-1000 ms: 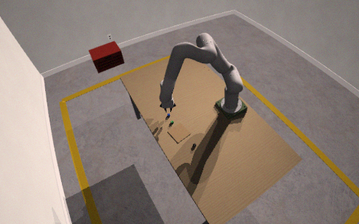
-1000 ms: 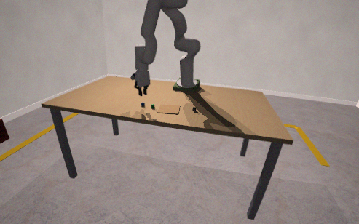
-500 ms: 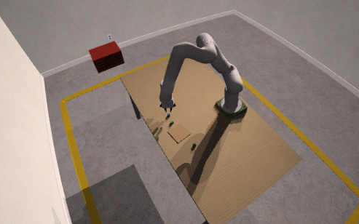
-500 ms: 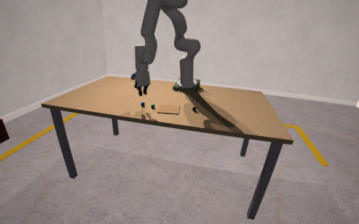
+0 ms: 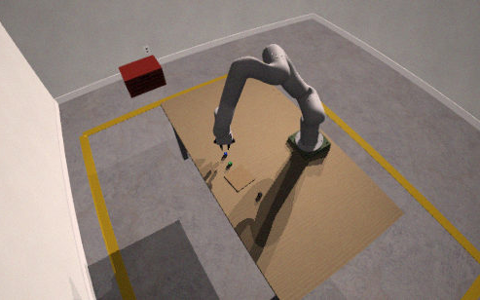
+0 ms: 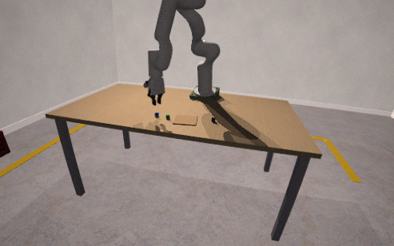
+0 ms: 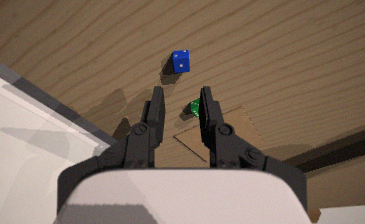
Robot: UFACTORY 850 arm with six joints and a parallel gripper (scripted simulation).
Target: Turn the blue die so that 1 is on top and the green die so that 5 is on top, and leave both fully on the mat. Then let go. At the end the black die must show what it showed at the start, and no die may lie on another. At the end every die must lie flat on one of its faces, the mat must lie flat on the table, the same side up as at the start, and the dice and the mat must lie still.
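Right now the blue die is 90 mm below my hand. Round my hand: mat (200 mm to the left, 100 mm below, 10 mm behind); then black die (360 mm to the left, 90 mm below, 70 mm behind); then green die (90 mm below, 80 mm to the left).
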